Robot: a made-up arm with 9 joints. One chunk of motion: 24 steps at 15 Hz.
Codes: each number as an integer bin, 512 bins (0 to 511) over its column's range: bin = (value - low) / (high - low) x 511, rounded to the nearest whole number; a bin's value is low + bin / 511 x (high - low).
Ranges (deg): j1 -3..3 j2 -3..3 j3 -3..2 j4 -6..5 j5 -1..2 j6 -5..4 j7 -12..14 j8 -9..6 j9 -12..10
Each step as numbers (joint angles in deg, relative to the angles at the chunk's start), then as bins.
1 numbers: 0.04 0.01 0.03 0.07 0.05 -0.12 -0.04 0.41 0.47
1 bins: 259 256 310 282 179 277 235 321 290
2 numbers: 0.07 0.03 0.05 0.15 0.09 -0.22 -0.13 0.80 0.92
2 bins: 261 258 312 286 186 271 233 334 300
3 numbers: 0.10 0.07 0.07 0.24 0.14 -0.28 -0.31 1.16 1.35
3 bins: 264 261 314 290 194 268 230 346 310
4 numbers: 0.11 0.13 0.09 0.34 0.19 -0.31 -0.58 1.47 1.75
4 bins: 265 267 316 295 203 266 224 357 319
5 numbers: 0.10 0.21 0.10 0.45 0.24 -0.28 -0.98 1.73 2.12
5 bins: 264 273 317 300 211 268 217 366 328
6 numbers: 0.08 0.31 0.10 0.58 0.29 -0.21 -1.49 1.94 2.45
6 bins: 262 282 317 306 220 272 207 373 336
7 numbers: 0.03 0.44 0.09 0.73 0.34 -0.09 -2.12 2.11 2.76
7 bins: 258 293 316 313 228 279 194 378 343
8 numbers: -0.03 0.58 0.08 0.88 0.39 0.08 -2.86 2.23 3.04
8 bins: 253 305 315 320 237 288 180 383 349
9 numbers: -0.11 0.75 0.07 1.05 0.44 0.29 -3.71 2.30 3.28
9 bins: 246 319 314 328 245 300 163 385 355
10 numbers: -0.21 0.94 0.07 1.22 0.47 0.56 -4.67 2.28 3.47
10 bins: 238 336 314 335 250 316 144 384 359
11 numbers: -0.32 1.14 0.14 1.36 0.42 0.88 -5.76 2.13 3.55
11 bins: 228 353 321 342 242 334 123 379 361
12 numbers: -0.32 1.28 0.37 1.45 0.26 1.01 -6.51 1.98 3.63
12 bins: 228 365 344 346 215 341 108 374 363
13 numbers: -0.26 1.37 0.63 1.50 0.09 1.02 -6.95 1.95 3.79
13 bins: 233 372 371 348 186 342 99 373 367
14 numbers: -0.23 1.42 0.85 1.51 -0.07 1.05 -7.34 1.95 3.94
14 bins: 236 376 393 349 158 344 92 373 370
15 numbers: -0.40 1.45 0.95 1.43 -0.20 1.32 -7.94 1.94 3.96
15 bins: 221 379 404 345 136 359 80 373 371
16 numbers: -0.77 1.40 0.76 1.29 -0.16 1.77 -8.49 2.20 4.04
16 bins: 190 375 384 339 143 384 69 382 373
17 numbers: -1.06 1.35 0.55 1.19 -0.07 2.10 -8.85 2.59 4.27
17 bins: 165 370 363 334 158 403 62 395 378
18 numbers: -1.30 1.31 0.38 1.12 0.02 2.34 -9.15 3.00 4.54
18 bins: 145 367 345 331 174 417 56 409 384
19 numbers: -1.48 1.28 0.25 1.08 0.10 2.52 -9.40 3.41 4.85
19 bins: 129 365 332 329 187 427 51 423 391
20 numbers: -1.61 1.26 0.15 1.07 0.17 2.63 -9.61 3.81 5.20
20 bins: 118 363 322 328 199 433 47 436 400
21 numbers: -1.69 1.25 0.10 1.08 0.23 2.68 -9.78 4.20 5.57
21 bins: 112 362 317 329 210 436 44 450 408
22 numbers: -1.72 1.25 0.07 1.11 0.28 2.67 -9.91 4.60 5.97
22 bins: 109 362 314 330 218 435 41 463 417
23 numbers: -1.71 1.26 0.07 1.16 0.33 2.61 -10.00 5.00 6.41
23 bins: 110 363 314 333 227 432 39 477 428
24 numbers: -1.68 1.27 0.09 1.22 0.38 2.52 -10.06 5.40 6.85
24 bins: 112 364 316 335 235 427 38 491 438
